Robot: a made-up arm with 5 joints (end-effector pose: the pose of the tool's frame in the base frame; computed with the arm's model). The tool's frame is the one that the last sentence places. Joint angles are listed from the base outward.
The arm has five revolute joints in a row. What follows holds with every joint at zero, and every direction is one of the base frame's.
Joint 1 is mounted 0.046 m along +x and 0.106 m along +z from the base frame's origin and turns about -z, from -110 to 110 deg.
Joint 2 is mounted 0.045 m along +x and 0.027 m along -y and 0.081 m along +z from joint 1 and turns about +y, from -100 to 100 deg.
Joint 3 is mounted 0.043 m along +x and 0.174 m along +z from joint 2 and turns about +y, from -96.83 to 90.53 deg.
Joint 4 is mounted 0.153 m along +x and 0.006 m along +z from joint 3 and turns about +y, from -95 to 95 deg.
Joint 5 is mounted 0.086 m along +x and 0.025 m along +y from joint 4 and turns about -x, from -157.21 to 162.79 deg.
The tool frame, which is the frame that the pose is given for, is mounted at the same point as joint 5; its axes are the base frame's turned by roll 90, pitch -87.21 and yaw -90 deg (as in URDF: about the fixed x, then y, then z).
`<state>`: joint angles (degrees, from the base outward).
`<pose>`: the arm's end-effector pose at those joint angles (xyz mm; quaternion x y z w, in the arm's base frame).
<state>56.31 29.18 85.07 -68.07 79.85</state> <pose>138.4 -142.2 113.9 -0.3427 -0.1477 0.1671 0.9126</pose>
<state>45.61 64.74 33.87 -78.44 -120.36</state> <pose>243.6 -204.7 40.5 0.3584 -0.4463 -0.8161 0.0803</pose>
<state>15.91 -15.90 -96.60 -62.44 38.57</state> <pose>-61.4 28.5 512.8 0.3216 0.6639 0.1165 0.6651</pose>
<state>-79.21 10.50 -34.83 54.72 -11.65</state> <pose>109.8 323.9 375.2 0.3625 -0.3401 0.4648 0.7328</pose>
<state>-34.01 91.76 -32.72 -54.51 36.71</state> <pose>368.1 214.9 3.8 0.0005 -0.6786 0.4104 0.6092</pose>
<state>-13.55 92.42 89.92 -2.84 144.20</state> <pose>25.0 -7.1 136.2 0.6324 0.3094 0.6933 0.1540</pose>
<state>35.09 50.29 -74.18 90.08 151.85</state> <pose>354.6 -219.2 253.9 -0.2062 0.0075 0.8205 0.5331</pose>
